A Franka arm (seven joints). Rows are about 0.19 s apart.
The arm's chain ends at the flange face. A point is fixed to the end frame.
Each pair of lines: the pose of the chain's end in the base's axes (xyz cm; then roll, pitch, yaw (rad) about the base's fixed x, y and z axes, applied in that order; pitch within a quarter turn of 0, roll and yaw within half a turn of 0), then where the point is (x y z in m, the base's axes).
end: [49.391 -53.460 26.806 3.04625 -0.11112 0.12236]
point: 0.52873 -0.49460 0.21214
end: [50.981 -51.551 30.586 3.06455 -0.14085 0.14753]
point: 0.54499 -0.47334 0.25179
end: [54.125 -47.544 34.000 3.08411 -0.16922 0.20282]
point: 0.57518 -0.42998 0.28783
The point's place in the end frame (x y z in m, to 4 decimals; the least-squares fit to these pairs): 0.0330 -0.0410 0.0563
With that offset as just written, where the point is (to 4 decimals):
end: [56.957 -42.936 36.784 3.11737 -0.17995 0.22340]
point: 0.6024 -0.3813 0.3174
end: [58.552 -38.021 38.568 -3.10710 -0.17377 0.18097]
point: 0.6191 -0.3304 0.3374
